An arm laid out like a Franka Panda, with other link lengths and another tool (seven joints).
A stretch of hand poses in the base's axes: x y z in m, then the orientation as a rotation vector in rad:
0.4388 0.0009 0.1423 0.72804 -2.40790 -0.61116
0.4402 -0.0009 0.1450 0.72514 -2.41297 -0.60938
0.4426 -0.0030 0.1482 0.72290 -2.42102 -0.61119
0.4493 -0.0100 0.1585 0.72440 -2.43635 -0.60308
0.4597 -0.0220 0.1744 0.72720 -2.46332 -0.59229
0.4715 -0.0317 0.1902 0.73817 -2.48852 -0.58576
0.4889 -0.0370 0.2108 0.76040 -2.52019 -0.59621
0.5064 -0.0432 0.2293 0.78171 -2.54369 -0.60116
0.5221 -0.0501 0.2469 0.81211 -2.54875 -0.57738
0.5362 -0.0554 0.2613 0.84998 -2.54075 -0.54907
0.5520 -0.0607 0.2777 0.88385 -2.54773 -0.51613
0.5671 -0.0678 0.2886 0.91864 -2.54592 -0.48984
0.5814 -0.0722 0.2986 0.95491 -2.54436 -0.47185
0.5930 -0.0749 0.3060 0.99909 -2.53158 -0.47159
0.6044 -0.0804 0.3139 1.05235 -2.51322 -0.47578
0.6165 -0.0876 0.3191 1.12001 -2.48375 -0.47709
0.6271 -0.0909 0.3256 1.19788 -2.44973 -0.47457
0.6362 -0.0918 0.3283 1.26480 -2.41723 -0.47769
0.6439 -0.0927 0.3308 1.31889 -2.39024 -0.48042
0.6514 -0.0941 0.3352 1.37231 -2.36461 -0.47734
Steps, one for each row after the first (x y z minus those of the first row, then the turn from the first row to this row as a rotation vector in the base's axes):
0.0014 -0.0018 0.0027 -0.00184 -0.00348 -0.00324
0.0038 -0.0039 0.0059 -0.00081 -0.00978 -0.00808
0.0105 -0.0109 0.0162 -0.00555 -0.02426 -0.01091
0.0209 -0.0229 0.0321 -0.01123 -0.04974 -0.01667
0.0327 -0.0326 0.0479 -0.01168 -0.07657 -0.01790
0.0501 -0.0379 0.0685 0.00317 -0.11279 -0.01899
0.0676 -0.0441 0.0870 0.01347 -0.14158 -0.01640
0.0833 -0.0510 0.1046 0.00531 -0.15844 0.00512
0.0974 -0.0563 0.1190 -0.00455 -0.16726 0.03687
0.1132 -0.0616 0.1354 -0.01759 -0.18855 0.06140
0.1283 -0.0687 0.1463 -0.02614 -0.20263 0.08809
0.1426 -0.0731 0.1563 -0.02842 -0.21747 0.11337
0.1542 -0.0758 0.1637 -0.01699 -0.22510 0.14324
0.1656 -0.0813 0.1716 -0.00008 -0.23220 0.17914
0.1777 -0.0885 0.1768 0.01875 -0.23753 0.22790
0.1883 -0.0918 0.1833 0.03830 -0.24571 0.28458
0.1974 -0.0927 0.1860 0.05909 -0.25125 0.33300
0.2051 -0.0936 0.1885 0.07638 -0.25625 0.37211
0.2126 -0.0950 0.1929 0.08989 -0.26342 0.41143

